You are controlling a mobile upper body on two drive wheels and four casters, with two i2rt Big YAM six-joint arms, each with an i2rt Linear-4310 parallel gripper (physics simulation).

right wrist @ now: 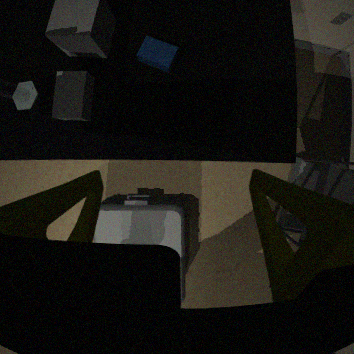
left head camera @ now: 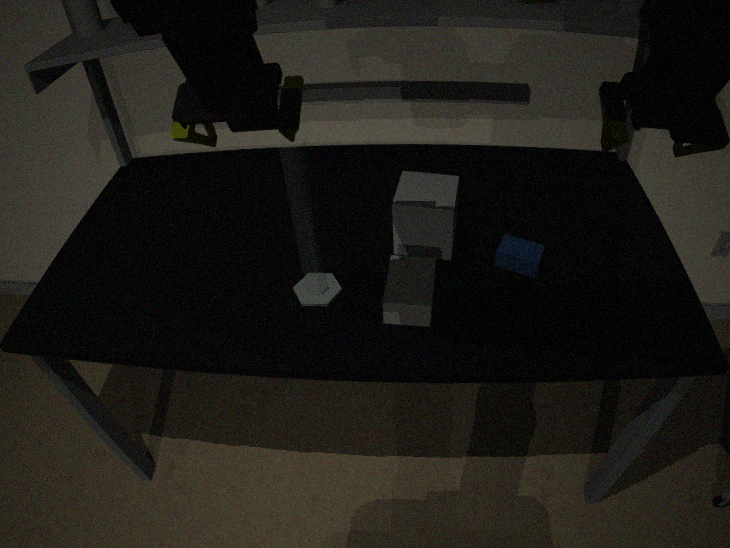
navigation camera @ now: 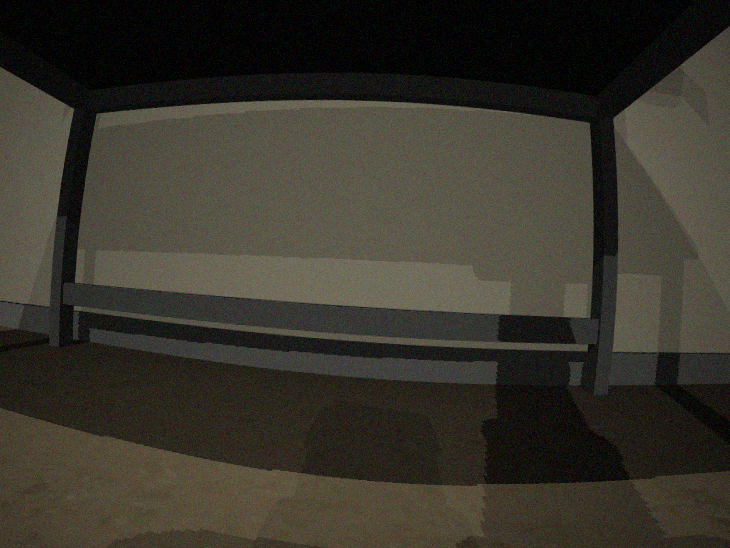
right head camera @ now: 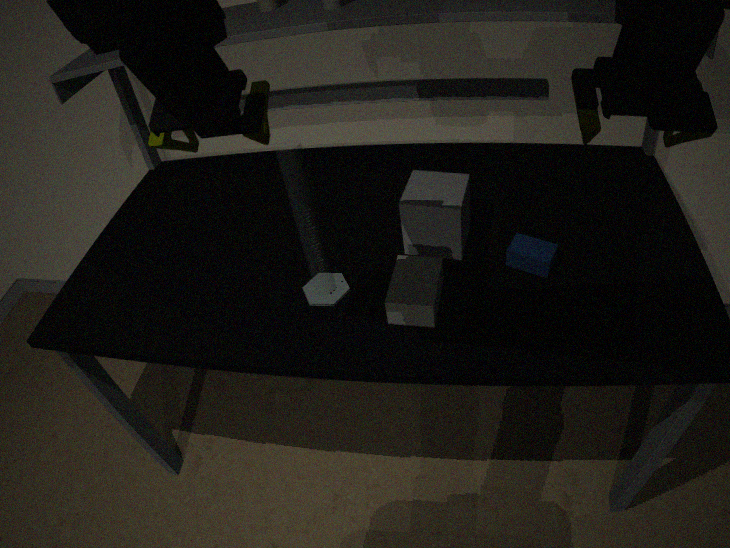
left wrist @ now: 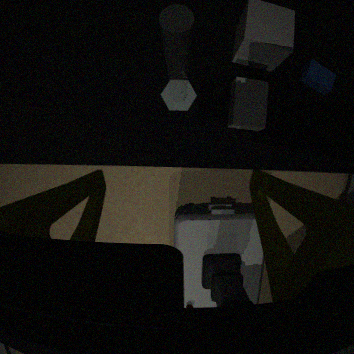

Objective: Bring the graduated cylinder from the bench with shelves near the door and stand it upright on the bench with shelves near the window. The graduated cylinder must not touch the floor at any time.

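Frame: origin at the left arm's base, x ahead, y left, z up, level; centimetres.
Seen in the pictures: left gripper, fingertip midpoint: point(left head camera: 253, 139) point(right head camera: 231, 143) point(left wrist: 177, 177); right gripper, fingertip midpoint: point(right wrist: 175, 177) point(left head camera: 639, 149) point(right head camera: 625, 140).
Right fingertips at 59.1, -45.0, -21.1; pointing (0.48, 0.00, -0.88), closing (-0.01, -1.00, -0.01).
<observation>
A point is followed by its place in that frame, as x, y, z.
The graduated cylinder point(left head camera: 303, 218) {76.9, 0.3, -45.2} point(right head camera: 305, 212) {77.0, -0.1, -43.9} point(left wrist: 176, 52) {76.8, 0.7, -36.4} stands upright on the black bench top point(left head camera: 176, 235) {97.3, 37.9, -64.8} point(right head camera: 206, 235) {97.5, 35.0, -64.8} point(left wrist: 75, 75) {86.5, 30.8, -64.8}, left of the middle. Its pale hexagonal base also shows in the right wrist view point(right wrist: 25, 95) {78.2, -1.3, -62.4}. My left gripper point(left head camera: 246, 135) {60.5, 0.4, -20.4} point(right head camera: 224, 140) {60.5, 0.4, -20.4} point(left wrist: 177, 177) {60.5, 0.4, -20.4} is open and empty, apart from the cylinder; in its wrist view the cylinder lies beyond the fingertips. My right gripper point(left head camera: 651, 144) {59.1, -45.0, -21.1} point(right head camera: 632, 138) {59.1, -45.0, -21.1} point(right wrist: 175, 177) {59.1, -45.0, -21.1} is open and empty, at the upper right of the head views. Which bench this is cannot be told.
A tall white box point(left head camera: 423, 227) {88.1, -20.2, -56.8} point(right head camera: 433, 230) {88.0, -20.5, -57.6} and a grey box point(left head camera: 409, 289) {73.4, -17.3, -59.0} point(right head camera: 414, 291) {73.0, -17.6, -59.0} stand right of the cylinder. A blue block point(left head camera: 518, 255) {84.1, -39.2, -60.8} point(right wrist: 157, 52) {85.8, -40.4, -60.8} lies farther right. A shelf point(left head camera: 471, 17) {104.4, -30.1, -19.1} runs behind the bench. A crossbar point(navigation camera: 330, 321) {127.3, -11.4, -126.5} shows low beneath it.
</observation>
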